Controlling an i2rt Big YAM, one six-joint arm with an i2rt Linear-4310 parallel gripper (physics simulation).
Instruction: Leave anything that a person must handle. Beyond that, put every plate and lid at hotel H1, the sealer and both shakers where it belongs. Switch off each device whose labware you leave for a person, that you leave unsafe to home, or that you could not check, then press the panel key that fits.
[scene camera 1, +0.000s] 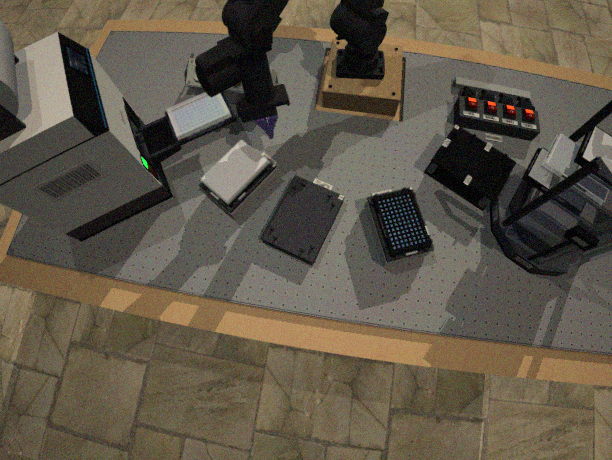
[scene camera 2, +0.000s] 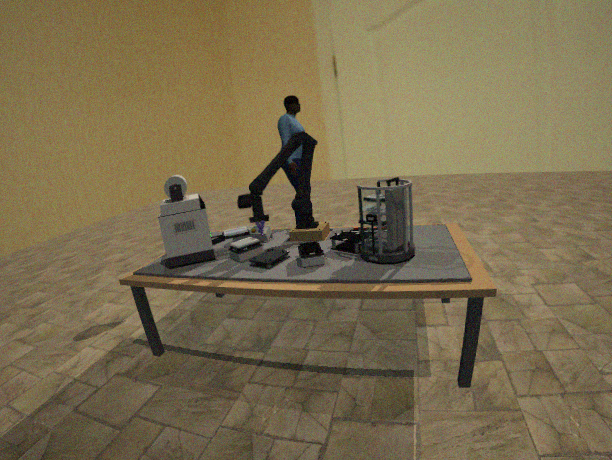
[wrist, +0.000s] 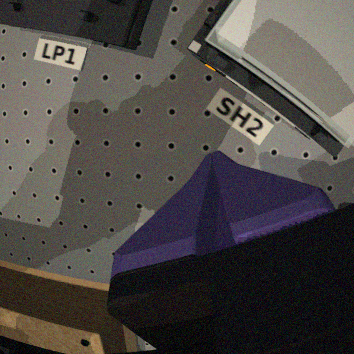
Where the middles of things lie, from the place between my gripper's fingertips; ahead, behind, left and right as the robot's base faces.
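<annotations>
The SH2 label (wrist: 223, 104) is 80 mm below my hand, 10 mm ahead of it and 20 mm to the right of it; going by their middles, it is the nearest to my hand of the things named here. I find the black well plate with blue wells (scene camera 1: 400, 220) 20 mm below my hand, 170 mm ahead of it and 280 mm to the left of it. As for the plate hotel (scene camera 1: 553, 233), it is 90 mm above my hand, 130 mm ahead of it and 630 mm to the left of it. Of the things named here, the plate hotel is the farthest from my hand, going by their middles.
</annotations>
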